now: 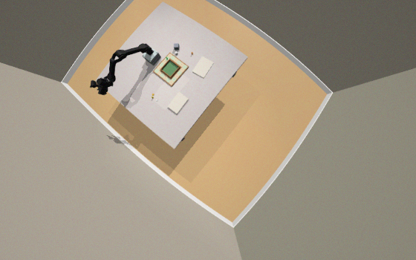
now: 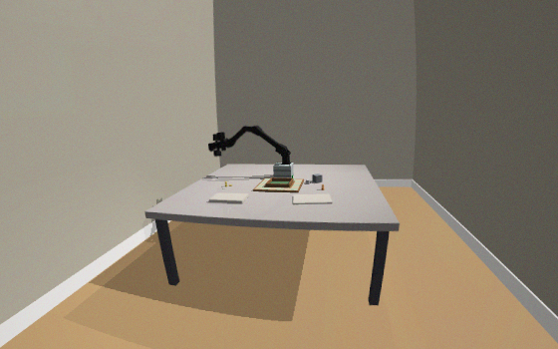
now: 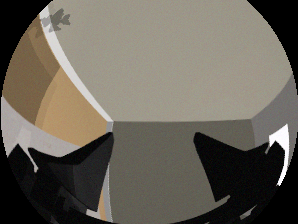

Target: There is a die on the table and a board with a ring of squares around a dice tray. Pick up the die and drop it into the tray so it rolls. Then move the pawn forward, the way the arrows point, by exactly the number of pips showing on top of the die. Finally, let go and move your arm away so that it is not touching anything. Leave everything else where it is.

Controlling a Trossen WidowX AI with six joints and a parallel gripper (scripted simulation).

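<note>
Now: the white die 35 cm ahead of my gripper tip, 85 cm to the left of it and 21 cm below it. From my gripper tip the other things lie so: yellow piece (48 cm ahead, 31 cm to the left, 21 cm below); green dice tray (42 cm ahead, 67 cm to the left, 22 cm below); green pawn (31 cm ahead, 74 cm to the left, 20 cm below).
</note>
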